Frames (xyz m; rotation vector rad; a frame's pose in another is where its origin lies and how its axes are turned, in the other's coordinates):
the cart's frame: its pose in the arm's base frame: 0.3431 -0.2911 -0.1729 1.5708 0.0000 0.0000
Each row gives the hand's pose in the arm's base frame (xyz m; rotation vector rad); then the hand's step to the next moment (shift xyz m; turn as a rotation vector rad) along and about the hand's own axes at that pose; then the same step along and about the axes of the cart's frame.
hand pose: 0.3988 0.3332 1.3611 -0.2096 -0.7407 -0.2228
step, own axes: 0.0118 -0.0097 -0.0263 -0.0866 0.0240 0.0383
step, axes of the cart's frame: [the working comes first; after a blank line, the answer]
step, axes of the arm's base frame: 0.0227 -0.0178 -0.0098 -0.0801 0.0441 -0.0345

0.0227 -0.0098 0.0178 -0.0801 -0.0345 -0.0441
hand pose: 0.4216 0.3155 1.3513 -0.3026 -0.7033 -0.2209
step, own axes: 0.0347 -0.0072 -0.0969 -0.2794 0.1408 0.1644
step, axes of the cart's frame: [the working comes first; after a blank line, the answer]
step, axes of the arm's base frame: 0.0817 -0.0436 -0.0455 -0.2639 0.2154 -0.0944

0.0817 -0.0455 0.0436 -0.2639 -0.0944 -0.2154
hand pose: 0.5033 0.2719 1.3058 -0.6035 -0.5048 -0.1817
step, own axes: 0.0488 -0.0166 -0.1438 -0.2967 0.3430 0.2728
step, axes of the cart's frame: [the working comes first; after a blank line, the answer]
step, axes of the arm's base frame: 0.0945 -0.0983 -0.0688 -0.2601 0.4431 -0.1269

0.0945 -0.0688 0.0983 -0.2601 -0.1269 -0.4431
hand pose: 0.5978 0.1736 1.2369 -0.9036 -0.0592 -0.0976
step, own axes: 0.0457 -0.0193 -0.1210 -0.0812 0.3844 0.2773
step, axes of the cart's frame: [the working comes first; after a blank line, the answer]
step, axes of the arm's base frame: 0.0445 -0.1098 -0.0554 -0.0414 0.4592 -0.1365

0.0445 -0.0554 0.1098 -0.0414 -0.1365 -0.4592
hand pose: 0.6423 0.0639 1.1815 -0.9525 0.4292 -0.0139
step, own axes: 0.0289 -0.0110 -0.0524 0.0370 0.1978 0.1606
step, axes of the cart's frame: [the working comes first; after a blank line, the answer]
step, axes of the arm's base frame: 0.0095 -0.0533 -0.0277 0.0573 0.2348 -0.0888

0.0095 -0.0277 0.0533 0.0573 -0.0888 -0.2348
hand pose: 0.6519 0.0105 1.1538 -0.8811 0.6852 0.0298
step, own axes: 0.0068 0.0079 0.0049 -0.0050 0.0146 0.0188
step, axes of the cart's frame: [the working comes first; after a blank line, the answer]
step, axes of the arm's base frame: 0.0057 0.0070 -0.0072 0.0019 0.0242 0.0009

0.0057 -0.0072 -0.0070 0.0019 0.0009 -0.0242
